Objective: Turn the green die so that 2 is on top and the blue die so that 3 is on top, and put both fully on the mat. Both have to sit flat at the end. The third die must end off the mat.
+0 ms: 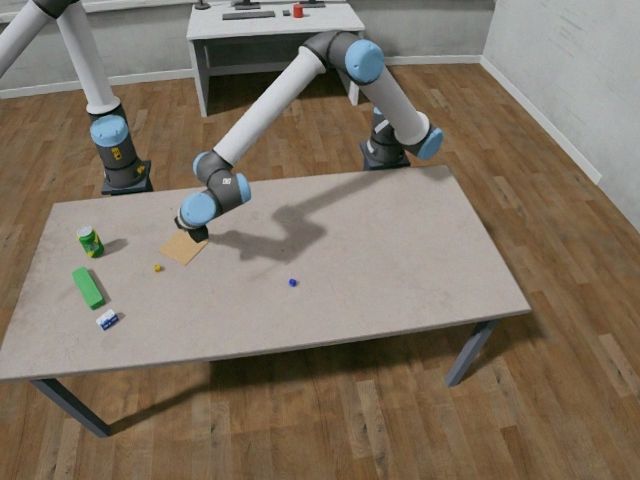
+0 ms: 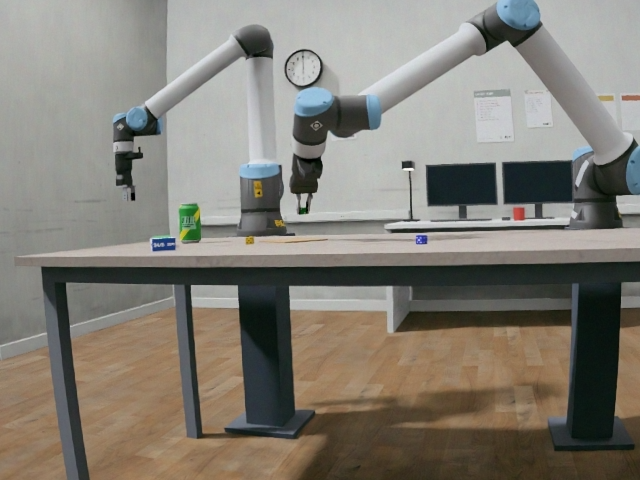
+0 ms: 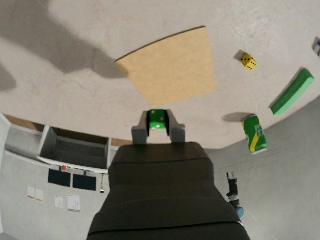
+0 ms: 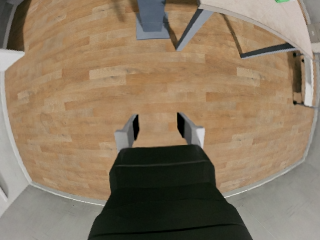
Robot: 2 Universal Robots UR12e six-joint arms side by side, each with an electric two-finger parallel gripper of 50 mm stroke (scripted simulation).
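There is a tan mat [image 1: 181,248], and I can see the mat [image 3: 180,66] again in another picture, whereas in image 4 the mat is out of frame. I also see my left gripper [image 2: 302,211], and image 3 shows that left gripper [image 3: 157,117] too. My right gripper [image 4: 158,121] is visible to me as well.
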